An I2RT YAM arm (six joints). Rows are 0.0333 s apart.
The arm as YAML. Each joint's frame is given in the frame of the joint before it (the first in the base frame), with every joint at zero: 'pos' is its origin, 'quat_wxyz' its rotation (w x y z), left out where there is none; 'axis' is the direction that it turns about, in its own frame. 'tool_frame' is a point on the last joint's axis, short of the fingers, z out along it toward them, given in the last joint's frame.
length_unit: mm
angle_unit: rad
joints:
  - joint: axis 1
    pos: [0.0, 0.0, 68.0]
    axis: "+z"
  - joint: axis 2
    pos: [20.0, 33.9, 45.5]
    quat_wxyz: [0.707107, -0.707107, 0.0, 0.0]
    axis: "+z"
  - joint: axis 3
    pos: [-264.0, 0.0, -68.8]
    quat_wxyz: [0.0, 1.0, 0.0, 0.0]
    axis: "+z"
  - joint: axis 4
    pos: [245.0, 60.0, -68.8]
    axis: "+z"
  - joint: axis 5
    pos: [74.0, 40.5, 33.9]
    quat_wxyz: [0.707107, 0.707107, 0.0, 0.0]
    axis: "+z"
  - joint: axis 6
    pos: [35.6, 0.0, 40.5]
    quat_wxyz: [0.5, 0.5, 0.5, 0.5]
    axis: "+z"
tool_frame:
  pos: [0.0, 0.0, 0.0]
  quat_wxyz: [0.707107, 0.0, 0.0, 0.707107]
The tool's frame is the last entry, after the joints.
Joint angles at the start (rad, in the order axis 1, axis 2, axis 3, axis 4, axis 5, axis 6): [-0.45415, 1.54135, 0.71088, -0.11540, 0.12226, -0.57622]
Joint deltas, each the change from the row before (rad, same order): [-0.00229, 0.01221, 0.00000, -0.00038, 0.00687, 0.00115]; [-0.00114, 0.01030, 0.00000, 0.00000, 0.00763, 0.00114]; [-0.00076, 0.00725, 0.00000, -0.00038, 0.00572, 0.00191]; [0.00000, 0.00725, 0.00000, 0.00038, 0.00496, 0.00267]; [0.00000, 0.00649, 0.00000, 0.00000, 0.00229, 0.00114]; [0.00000, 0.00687, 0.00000, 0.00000, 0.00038, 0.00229]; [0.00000, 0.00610, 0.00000, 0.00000, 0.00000, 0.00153]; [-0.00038, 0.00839, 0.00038, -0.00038, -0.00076, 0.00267]
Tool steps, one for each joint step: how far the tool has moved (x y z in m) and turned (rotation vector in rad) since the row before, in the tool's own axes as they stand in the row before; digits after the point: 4 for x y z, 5 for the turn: [0.0017, 0.0004, 0.0029, -0.00005, 0.01514, 0.00142]; [0.0013, 0.0005, 0.0024, 0.00134, 0.01317, 0.00070]; [0.0009, 0.0004, 0.0017, 0.00102, 0.00976, 0.00147]; [0.0007, 0.0005, 0.0017, 0.00050, 0.00840, 0.00168]; [0.0006, 0.0006, 0.0015, -0.00153, 0.00664, 0.00018]; [0.0006, 0.0007, 0.0016, -0.00333, 0.00593, 0.00126]; [0.0005, 0.0006, 0.0014, -0.00323, 0.00509, 0.00062]; [0.0007, 0.0007, 0.0019, -0.00492, 0.00676, 0.00174]
